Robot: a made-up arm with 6 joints. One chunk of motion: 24 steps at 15 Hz.
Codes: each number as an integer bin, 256 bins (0 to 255) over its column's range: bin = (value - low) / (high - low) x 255, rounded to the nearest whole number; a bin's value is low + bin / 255 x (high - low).
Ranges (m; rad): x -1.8..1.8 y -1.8..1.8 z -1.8..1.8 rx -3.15..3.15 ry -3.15..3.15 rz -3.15..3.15
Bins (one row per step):
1: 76 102 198 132 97 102
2: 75 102 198 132 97 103
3: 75 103 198 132 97 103
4: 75 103 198 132 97 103
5: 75 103 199 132 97 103
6: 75 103 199 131 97 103
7: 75 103 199 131 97 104
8: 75 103 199 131 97 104
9: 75 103 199 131 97 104
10: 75 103 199 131 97 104
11: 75 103 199 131 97 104
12: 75 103 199 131 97 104
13: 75 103 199 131 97 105
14: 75 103 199 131 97 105
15: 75 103 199 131 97 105
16: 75 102 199 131 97 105
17: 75 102 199 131 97 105
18: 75 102 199 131 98 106
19: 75 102 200 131 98 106
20: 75 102 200 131 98 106
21: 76 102 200 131 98 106
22: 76 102 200 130 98 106
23: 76 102 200 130 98 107
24: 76 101 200 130 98 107
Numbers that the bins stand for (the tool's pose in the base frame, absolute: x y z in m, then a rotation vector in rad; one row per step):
1: -0.7271 -0.3600 0.9953 0.1112 -0.7535 -0.6300
2: -0.7412 -0.3600 0.9953 0.1112 -0.7535 -0.6053
3: -0.7412 -0.3459 0.9953 0.1112 -0.7535 -0.6053
4: -0.7412 -0.3459 0.9953 0.1112 -0.7535 -0.6053
5: -0.7412 -0.3459 1.0094 0.1112 -0.7535 -0.6053
6: -0.7412 -0.3459 1.0094 0.0865 -0.7535 -0.6053
7: -0.7412 -0.3459 1.0094 0.0865 -0.7535 -0.5806
8: -0.7412 -0.3459 1.0094 0.0865 -0.7535 -0.5806
9: -0.7412 -0.3459 1.0094 0.0865 -0.7535 -0.5806
10: -0.7412 -0.3459 1.0094 0.0865 -0.7535 -0.5806
11: -0.7412 -0.3459 1.0094 0.0865 -0.7535 -0.5806
12: -0.7412 -0.3459 1.0094 0.0865 -0.7535 -0.5806
13: -0.7412 -0.3459 1.0094 0.0865 -0.7535 -0.5559
14: -0.7412 -0.3459 1.0094 0.0865 -0.7535 -0.5559
15: -0.7412 -0.3459 1.0094 0.0865 -0.7535 -0.5559
16: -0.7412 -0.3600 1.0094 0.0865 -0.7535 -0.5559
17: -0.7412 -0.3600 1.0094 0.0865 -0.7535 -0.5559
18: -0.7412 -0.3600 1.0094 0.0865 -0.7288 -0.5312
19: -0.7412 -0.3600 1.0235 0.0865 -0.7288 -0.5312
20: -0.7412 -0.3600 1.0235 0.0865 -0.7288 -0.5312
21: -0.7271 -0.3600 1.0235 0.0865 -0.7288 -0.5312
22: -0.7271 -0.3600 1.0235 0.0618 -0.7288 -0.5312
23: -0.7271 -0.3600 1.0235 0.0618 -0.7288 -0.5065
24: -0.7271 -0.3741 1.0235 0.0618 -0.7288 -0.5065

